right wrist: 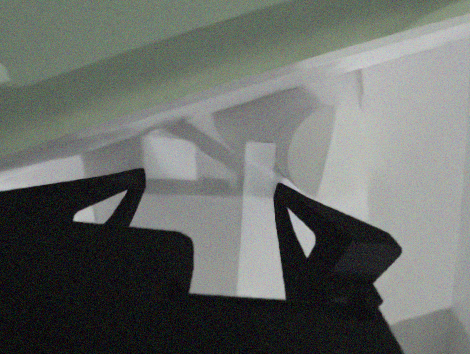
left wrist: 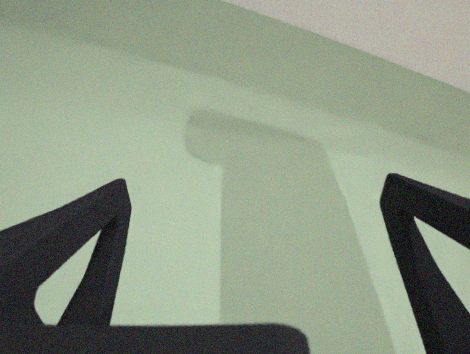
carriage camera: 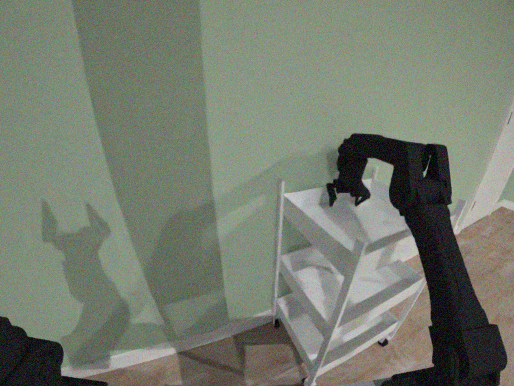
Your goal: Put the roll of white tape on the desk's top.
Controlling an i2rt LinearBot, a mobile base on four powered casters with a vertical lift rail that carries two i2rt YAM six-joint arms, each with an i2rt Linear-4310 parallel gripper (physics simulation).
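Frame: origin at the left arm's base, x ahead, y left, z up, level; millimetres.
Where they show: left gripper, fingertip midpoint: [left wrist: 257,190]; right gripper, fingertip midpoint: [right wrist: 211,183] [carriage camera: 343,205].
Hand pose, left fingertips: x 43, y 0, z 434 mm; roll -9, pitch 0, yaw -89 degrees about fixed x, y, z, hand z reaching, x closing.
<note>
After its pixels a point has its place.
A pale round shape [right wrist: 311,145] @[y -723, x 580, z 104 mm], which looks like the roll of white tape, lies on the white cart's top tray in the right wrist view. It is partly in shadow, and its lit side blends into the white tray. I cannot make it out clearly in the carriage view. My right gripper [carriage camera: 344,202] @[y -666, x 547, z 78 mm] [right wrist: 211,183] @[y -666, x 547, z 78 mm] is open and empty, pointing down at the top tray, with one fingertip showing just left of the pale shape. My left gripper [left wrist: 257,190] @[y 0, x 43, z 434 mm] is open and empty, facing the green wall. The desk does not show in these views.
The white three-tier cart [carriage camera: 281,225] @[y -432, x 504, z 29 mm] [right wrist: 425,39] @[y -746, x 624, z 133 mm] stands on casters against the green wall [carriage camera: 260,90] @[y -358, x 513, z 458 mm], with corner posts rising above its top tray. A white door frame [carriage camera: 492,170] @[y -2398, x 1219, z 8 mm] is at the far right. Arm shadows fall on the wall and the cart.
</note>
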